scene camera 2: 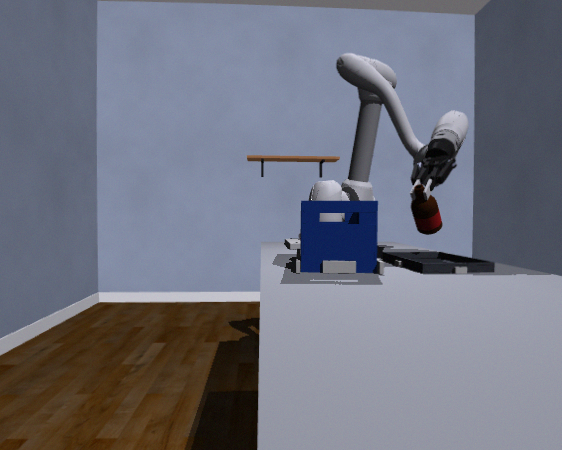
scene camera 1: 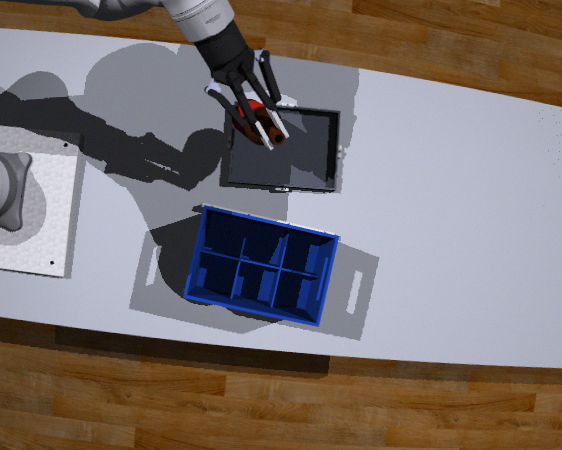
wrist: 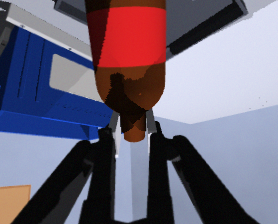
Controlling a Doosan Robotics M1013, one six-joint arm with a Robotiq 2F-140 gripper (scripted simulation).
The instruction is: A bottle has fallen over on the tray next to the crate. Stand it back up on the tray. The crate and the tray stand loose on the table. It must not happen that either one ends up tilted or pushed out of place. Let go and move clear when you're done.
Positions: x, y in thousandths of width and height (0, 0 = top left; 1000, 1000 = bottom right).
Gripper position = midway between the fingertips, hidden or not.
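Note:
My gripper (scene camera 1: 494, 312), a bottle (scene camera 1: 490, 301), a tray (scene camera 1: 551, 348). Bottle again (scene camera 2: 759, 477), with tray (scene camera 2: 754, 583) and my gripper (scene camera 2: 745, 437). My gripper as well (wrist: 480, 516).

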